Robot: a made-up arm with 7 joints.
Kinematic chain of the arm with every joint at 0, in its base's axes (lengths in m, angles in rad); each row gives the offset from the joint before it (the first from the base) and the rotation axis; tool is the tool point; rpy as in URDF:
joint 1: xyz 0 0 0.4 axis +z
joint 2: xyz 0 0 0 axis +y
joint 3: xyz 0 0 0.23 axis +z
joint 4: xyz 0.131 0 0 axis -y
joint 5: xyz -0.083 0 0.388 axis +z
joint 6: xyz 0 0 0 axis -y
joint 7: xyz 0.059 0 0 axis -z
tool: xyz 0 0 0 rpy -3.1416 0 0
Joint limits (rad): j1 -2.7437..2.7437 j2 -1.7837..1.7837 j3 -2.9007..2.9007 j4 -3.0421..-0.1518 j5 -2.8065..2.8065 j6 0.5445..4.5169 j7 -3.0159..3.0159
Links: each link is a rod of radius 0.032 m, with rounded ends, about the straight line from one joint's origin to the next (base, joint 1, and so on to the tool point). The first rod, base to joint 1, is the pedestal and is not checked.
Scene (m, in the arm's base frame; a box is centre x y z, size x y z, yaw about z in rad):
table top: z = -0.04
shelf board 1: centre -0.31 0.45 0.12 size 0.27 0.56 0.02 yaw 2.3
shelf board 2: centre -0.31 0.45 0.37 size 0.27 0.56 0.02 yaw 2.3
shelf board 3: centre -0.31 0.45 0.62 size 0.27 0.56 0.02 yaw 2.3
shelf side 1: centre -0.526 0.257 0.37 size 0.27 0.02 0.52 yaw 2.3
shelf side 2: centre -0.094 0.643 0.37 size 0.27 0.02 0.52 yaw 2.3
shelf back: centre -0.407 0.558 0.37 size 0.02 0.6 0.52 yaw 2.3
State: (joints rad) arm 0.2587 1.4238 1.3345 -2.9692 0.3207 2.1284 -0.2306
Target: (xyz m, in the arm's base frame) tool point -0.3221 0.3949 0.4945
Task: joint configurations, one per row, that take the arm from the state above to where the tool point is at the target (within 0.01 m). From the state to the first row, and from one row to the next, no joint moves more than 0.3 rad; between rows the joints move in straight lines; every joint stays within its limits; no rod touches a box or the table.
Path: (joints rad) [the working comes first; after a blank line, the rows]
Joints at the target: 0.6385 1.3704 1.7761 -2.3668 0.2786 2.1283 -0.2306
Straight joint move there: touches shelf board 2.

1: 0.1221 1.4196 1.4040 -2.9874 0.2979 1.8614 -0.2674
2: -0.0145 1.4154 1.4734 -3.0056 0.2751 1.5945 -0.3043
3: -0.1511 1.4112 1.5429 -3.0239 0.2523 1.3275 -0.3411
4: -0.2877 1.4070 1.6123 -3.0421 0.2295 1.0606 -0.3779
5: -0.0820 1.6953 1.8648 -3.0421 0.1885 0.8949 -0.2306
6: 0.0621 1.6303 1.8471 -2.9070 0.2065 1.1416 -0.2306
7: 0.2062 1.5653 1.8293 -2.7720 0.2245 1.3883 -0.2306
8: 0.3503 1.5003 1.8116 -2.6369 0.2426 1.6350 -0.2306
9: 0.4944 1.4353 1.7938 -2.5019 0.2606 1.8816 -0.2306
10: 0.6385 1.3704 1.7761 -2.3668 0.2786 2.1283 -0.2306

